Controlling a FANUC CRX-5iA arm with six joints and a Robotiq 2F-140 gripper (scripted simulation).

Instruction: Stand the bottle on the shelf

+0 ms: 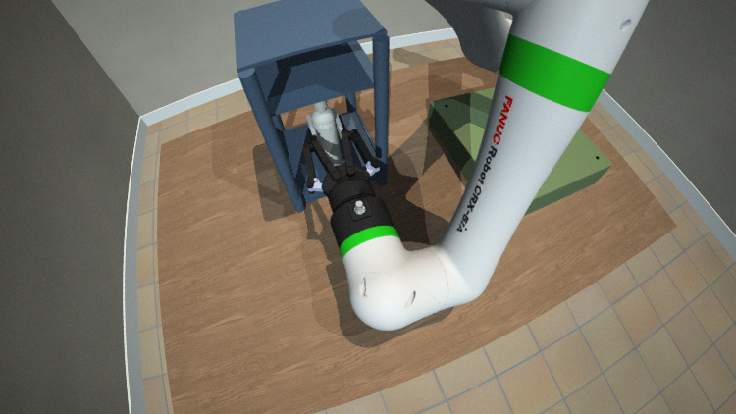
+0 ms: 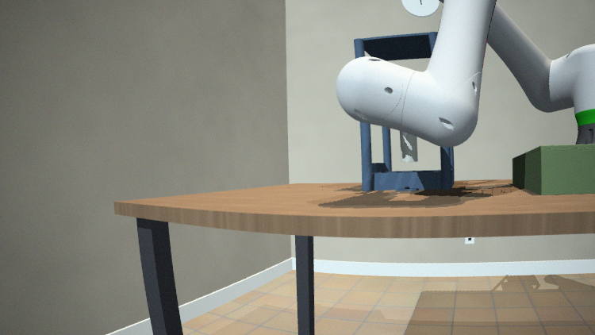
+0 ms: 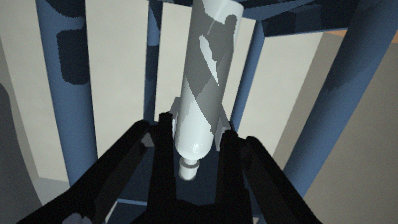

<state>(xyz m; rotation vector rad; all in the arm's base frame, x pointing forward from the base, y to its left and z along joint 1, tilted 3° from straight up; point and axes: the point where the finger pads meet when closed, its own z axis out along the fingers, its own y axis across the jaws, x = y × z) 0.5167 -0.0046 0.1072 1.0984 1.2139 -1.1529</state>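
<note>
My gripper is now 1 cm short of the blue shelving unit, 6 cm to the left of it and 1 cm below it.
</note>
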